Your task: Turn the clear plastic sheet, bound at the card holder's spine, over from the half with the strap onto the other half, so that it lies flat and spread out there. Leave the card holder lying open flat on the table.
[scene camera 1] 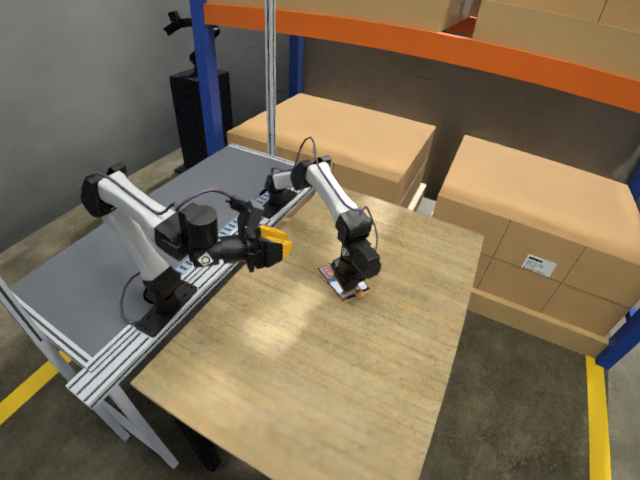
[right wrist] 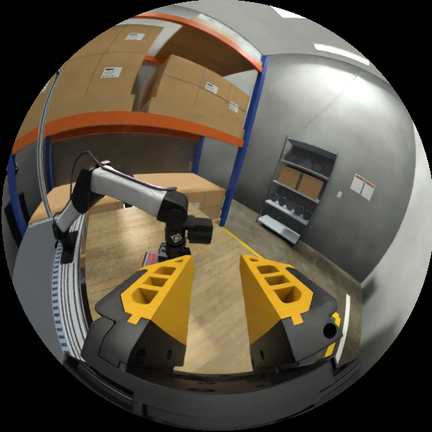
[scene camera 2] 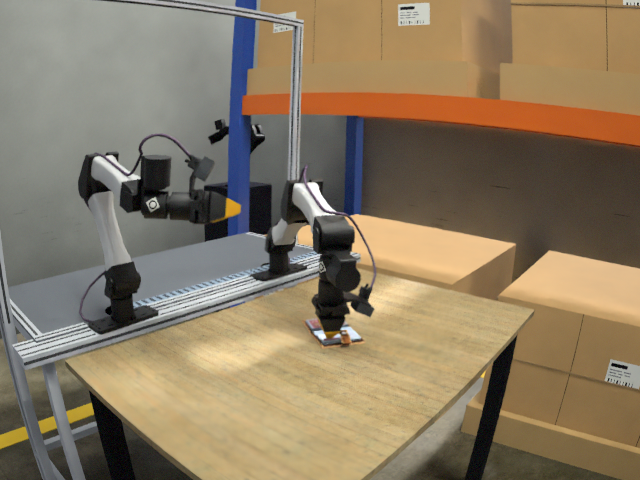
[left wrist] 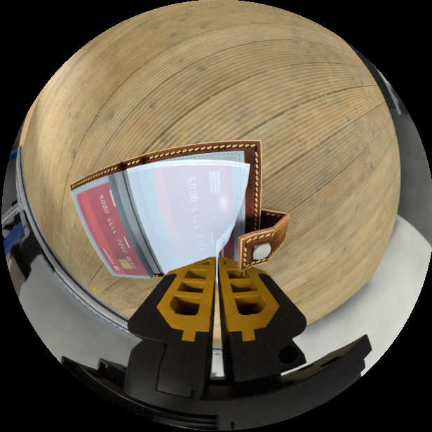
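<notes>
The brown leather card holder (scene camera 1: pixel 330 281) (scene camera 2: pixel 314 330) (left wrist: pixel 259 185) lies open on the table, a red card showing in each half. In the left wrist view its strap (left wrist: pixel 255 250), with a silver snap, stands up at the right edge. The clear plastic sheet (left wrist: pixel 175 200) lies over the half with the strap; its near right corner is bent up to the fingertips. My left gripper (left wrist: pixel 216 261) (scene camera 2: pixel 331 334) is shut on that corner, close beside the strap. My right gripper (right wrist: pixel 216 260) (scene camera 1: pixel 286 242) is open and empty, raised well away from the holder.
The wooden table (scene camera 1: pixel 310 382) (scene camera 2: pixel 248 392) carries the card holder. The arms' metal rail (scene camera 1: pixel 124 335) (scene camera 2: pixel 191 304) runs along one table edge. Large cardboard boxes (scene camera 1: pixel 537 206) (scene camera 2: pixel 578 330) stand beyond the table, under an orange rack beam (scene camera 1: pixel 413 49).
</notes>
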